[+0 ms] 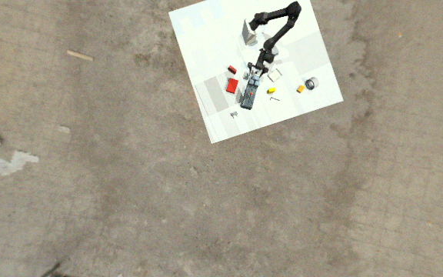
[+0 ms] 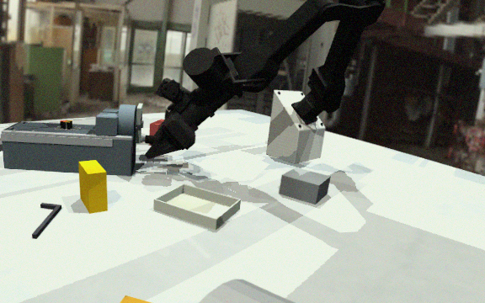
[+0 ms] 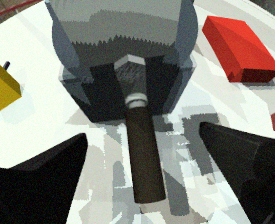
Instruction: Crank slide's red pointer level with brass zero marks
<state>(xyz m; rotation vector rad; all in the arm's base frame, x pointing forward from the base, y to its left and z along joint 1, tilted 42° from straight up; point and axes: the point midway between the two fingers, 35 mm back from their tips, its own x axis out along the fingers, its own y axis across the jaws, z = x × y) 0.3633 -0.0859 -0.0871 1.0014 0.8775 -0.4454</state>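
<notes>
The dark crank handle is 20 mm above my gripper tip, 10 mm to the left of it and 10 mm behind it. From my gripper tip the other things lie so: red pointer (140 mm ahead, 110 mm to the right, 40 mm above); then shallow grey tray (200 mm to the left, 60 mm ahead, 30 mm below); then yellow block (180 mm ahead, 90 mm to the left, 10 mm below).
</notes>
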